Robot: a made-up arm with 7 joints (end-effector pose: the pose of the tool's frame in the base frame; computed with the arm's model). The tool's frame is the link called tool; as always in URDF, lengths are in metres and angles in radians. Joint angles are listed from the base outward.
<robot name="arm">
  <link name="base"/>
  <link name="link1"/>
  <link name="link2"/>
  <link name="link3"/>
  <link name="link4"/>
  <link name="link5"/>
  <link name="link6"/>
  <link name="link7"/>
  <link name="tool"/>
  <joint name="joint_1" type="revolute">
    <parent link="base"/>
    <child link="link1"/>
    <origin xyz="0 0 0" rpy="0 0 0"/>
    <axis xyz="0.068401 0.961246 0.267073"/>
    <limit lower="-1.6" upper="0.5" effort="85" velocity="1.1"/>
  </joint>
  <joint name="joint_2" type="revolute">
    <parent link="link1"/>
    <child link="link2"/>
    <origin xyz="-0.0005 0.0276 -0.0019" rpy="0 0 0"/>
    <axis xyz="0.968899 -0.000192 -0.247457"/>
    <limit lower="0" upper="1.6" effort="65" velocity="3.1"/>
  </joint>
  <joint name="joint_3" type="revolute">
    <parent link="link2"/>
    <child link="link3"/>
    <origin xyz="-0.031 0.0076 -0.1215" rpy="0 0 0"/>
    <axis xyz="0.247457 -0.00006 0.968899"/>
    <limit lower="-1.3" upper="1.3" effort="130" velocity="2"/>
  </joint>
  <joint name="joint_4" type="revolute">
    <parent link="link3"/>
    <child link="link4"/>
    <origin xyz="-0.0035 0 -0.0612" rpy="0 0 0"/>
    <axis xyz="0.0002 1 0.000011"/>
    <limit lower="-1.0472" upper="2.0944" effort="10" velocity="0.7"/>
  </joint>
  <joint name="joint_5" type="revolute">
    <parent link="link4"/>
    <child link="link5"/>
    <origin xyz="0.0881 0.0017 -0.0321" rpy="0 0 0"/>
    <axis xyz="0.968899 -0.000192 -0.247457"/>
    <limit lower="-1.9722" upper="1.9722" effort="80" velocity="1.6"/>
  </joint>
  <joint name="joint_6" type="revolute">
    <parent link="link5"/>
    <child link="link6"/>
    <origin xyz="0.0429 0 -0.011" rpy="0 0 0"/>
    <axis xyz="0.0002 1 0.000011"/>
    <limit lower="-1.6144" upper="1.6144" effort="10" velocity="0.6"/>
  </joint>
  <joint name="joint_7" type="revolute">
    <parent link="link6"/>
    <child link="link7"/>
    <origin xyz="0.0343 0 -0.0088" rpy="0 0 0"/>
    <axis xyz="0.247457 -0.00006 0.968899"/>
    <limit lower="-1.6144" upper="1.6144" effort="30" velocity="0.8"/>
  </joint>
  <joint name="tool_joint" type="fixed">
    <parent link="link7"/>
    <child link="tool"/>
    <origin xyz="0 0 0" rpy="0 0.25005 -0.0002"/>
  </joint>
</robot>
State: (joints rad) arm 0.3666 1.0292 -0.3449 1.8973 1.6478 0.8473 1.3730
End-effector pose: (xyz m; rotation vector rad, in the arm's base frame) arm -0.1341 0.3336 -0.0754 -2.3014 -0.2030 1.4573
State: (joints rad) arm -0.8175 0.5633 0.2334 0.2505 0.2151 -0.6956 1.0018
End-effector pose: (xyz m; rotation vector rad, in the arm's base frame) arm 0.2616 0.1279 -0.0439 0.1276 -1.3044 0.8854
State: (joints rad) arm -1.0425 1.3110 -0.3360 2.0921 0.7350 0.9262 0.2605
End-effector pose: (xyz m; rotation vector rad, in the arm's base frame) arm 0.0498 0.3437 -0.0504 1.2886 2.2762 1.5393
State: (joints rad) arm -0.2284 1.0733 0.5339 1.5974 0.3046 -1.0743 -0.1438
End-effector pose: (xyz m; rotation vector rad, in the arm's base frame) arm 0.0441 0.3307 -0.1547 0.9534 0.4118 0.2717
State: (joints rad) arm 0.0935 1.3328 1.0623 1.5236 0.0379 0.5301 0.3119
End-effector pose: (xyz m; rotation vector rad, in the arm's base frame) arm -0.0424 0.3725 -0.0740 0.3475 1.2817 1.8650
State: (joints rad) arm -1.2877 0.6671 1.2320 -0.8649 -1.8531 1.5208 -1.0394
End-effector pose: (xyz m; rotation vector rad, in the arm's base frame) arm 0.0830 0.1230 0.0672 0.6347 -0.7016 -1.8391
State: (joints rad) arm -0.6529 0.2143 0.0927 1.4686 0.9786 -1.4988 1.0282
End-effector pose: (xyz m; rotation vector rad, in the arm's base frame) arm 0.1673 0.0551 -0.2840 0.2159 -0.4728 0.0138
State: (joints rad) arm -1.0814 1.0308 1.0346 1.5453 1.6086 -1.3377 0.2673
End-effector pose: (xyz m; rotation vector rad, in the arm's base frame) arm 0.2270 0.2647 -0.0794 1.1265 -0.5243 0.0274
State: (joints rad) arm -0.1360 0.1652 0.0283 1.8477 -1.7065 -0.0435 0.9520
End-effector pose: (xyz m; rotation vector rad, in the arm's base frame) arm -0.0820 0.0952 -0.3379 -0.3033 1.8254 2.3785
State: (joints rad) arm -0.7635 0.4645 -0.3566 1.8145 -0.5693 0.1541 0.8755
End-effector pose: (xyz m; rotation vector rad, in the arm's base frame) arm 0.1460 0.1846 -0.2840 0.7792 1.2058 1.2521
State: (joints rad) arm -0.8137 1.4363 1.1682 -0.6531 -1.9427 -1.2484 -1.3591
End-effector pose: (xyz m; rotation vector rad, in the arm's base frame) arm -0.0112 0.1613 0.1331 -1.1269 2.4951 0.9142
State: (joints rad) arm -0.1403 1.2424 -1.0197 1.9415 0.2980 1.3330 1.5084
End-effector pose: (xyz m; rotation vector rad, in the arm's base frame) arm -0.0213 0.3450 -0.0214 -1.7809 -0.2676 -0.0321
